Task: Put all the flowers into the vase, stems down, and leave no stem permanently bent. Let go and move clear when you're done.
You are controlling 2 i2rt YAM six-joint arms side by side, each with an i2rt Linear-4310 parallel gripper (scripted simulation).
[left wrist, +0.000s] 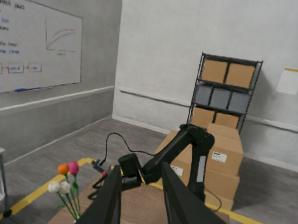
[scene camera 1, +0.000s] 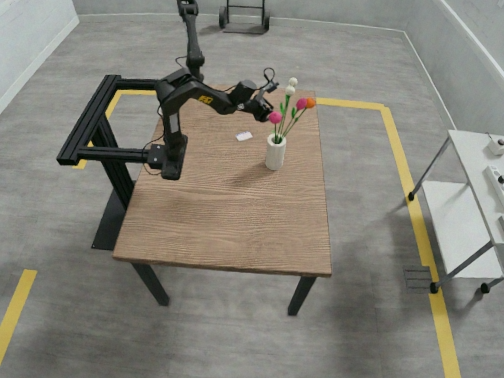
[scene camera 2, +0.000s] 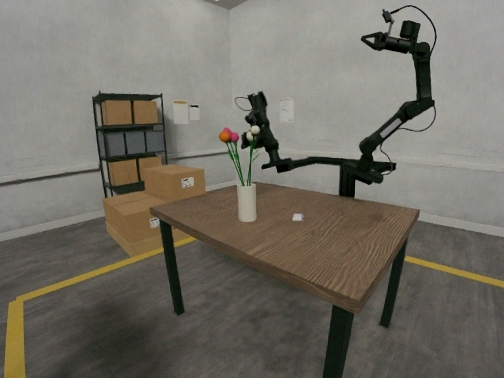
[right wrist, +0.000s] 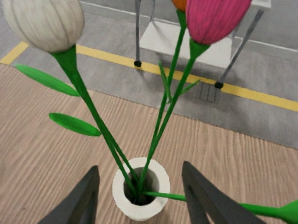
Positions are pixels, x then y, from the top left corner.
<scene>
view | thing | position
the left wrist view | my left gripper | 141, 169
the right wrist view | my right gripper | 141, 169
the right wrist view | white vase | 121, 191
</scene>
